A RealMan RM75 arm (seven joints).
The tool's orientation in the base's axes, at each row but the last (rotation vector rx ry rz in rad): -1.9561 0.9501 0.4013; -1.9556 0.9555 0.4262; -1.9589 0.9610 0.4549; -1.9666 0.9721 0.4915
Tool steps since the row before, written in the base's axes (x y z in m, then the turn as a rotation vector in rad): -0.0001 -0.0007 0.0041 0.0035 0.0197 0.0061; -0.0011 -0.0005 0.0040 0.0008 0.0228 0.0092; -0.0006 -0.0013 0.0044 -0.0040 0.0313 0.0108; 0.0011 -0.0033 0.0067 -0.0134 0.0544 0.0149
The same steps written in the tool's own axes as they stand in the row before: -0.0022 -0.0021 -0.0028 -0.0105 -0.0122 0.0134; -0.0029 -0.0013 -0.0027 -0.0155 -0.0128 0.0141; -0.0026 -0.0016 -0.0035 -0.0234 -0.0127 0.0201; -0.0022 -0.0033 -0.0064 -0.0421 -0.0149 0.0369
